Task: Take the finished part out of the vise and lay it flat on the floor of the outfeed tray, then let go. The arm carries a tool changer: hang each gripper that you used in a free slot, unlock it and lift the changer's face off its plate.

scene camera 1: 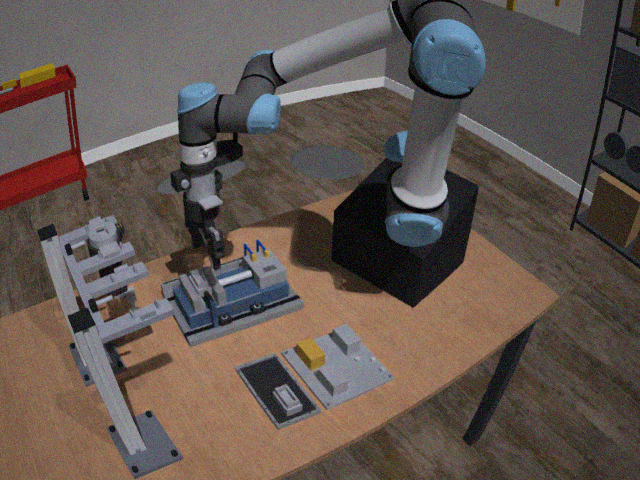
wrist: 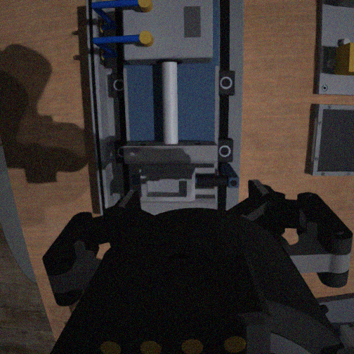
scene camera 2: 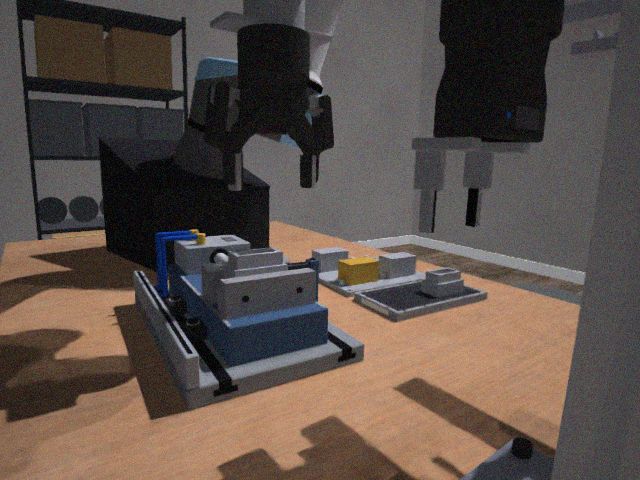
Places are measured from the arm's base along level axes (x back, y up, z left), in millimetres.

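Pixels of known places: hand at its tool point: (scene camera 2: 274, 16); arm's base at its link origin: (scene camera 2: 208, 165).
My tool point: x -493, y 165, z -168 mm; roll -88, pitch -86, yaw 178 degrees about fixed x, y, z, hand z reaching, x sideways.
Ahead of a thing's pixels: the offset from my tool point to its top centre. "spot": to the spot under its first point.
The finished part {dx -8, dy -243, dz -29 mm} (scene camera 2: 256, 259) (wrist: 167, 198), light grey and stepped with a rectangular pocket, sits between the jaws of the blue and grey vise {dx +62, dy -259, dz -19 mm} (scene camera 1: 248, 295) (scene camera 2: 279, 330) (wrist: 140, 110). My adaptive gripper (scene camera 1: 206, 249) (scene camera 2: 272, 173) (wrist: 194, 196) is open and empty, fingers pointing down, above the vise. In the wrist view its fingertips stand wide on either side of the part. The outfeed tray (scene camera 1: 253, 383) (scene camera 2: 376, 308) (wrist: 315, 145), dark-floored with a grey rim, holds another grey pocketed part {dx -29, dy -317, dz +312 mm} (scene camera 1: 287, 400) (scene camera 2: 443, 285). The black fingers and body hide the near jaw's lower edge in the wrist view.
A plate {dx +125, dy -350, dz +293 mm} (scene camera 1: 361, 384) with grey blocks and a yellow block {dx +93, dy -314, dz +242 mm} (scene camera 1: 310, 353) (scene camera 2: 358, 271) (wrist: 346, 59) adjoins the tray. Blue hoses {spot: dx +150, dy -283, dz -73 mm} (scene camera 2: 161, 263) (wrist: 117, 40) rise beside the vise. A black rod with a blue bracket (wrist: 232, 180) adjoins the part. The tool stand (scene camera 1: 105, 377) holds a parallel gripper.
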